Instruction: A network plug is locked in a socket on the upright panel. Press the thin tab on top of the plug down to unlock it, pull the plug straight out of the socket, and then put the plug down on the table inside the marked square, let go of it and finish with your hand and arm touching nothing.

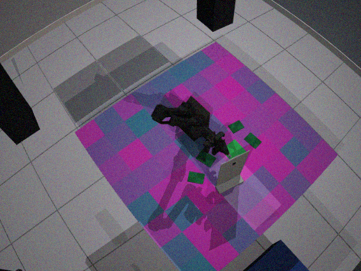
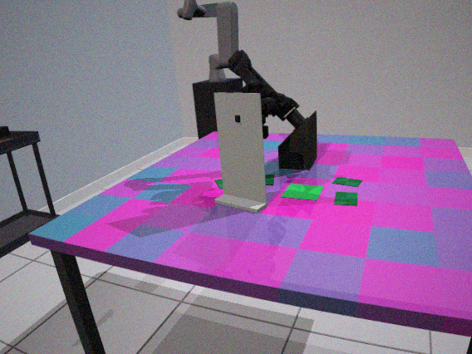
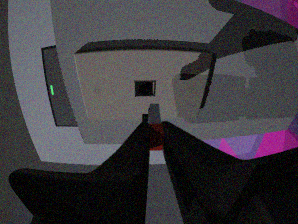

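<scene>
My gripper tip is 270 mm above the green marked square, 140 mm to the right of it and 80 mm past it. Round my gripper tip: grey panel (110 mm below, 60 mm ahead, 10 mm to the right); then network plug (right at my gripper tip).
</scene>
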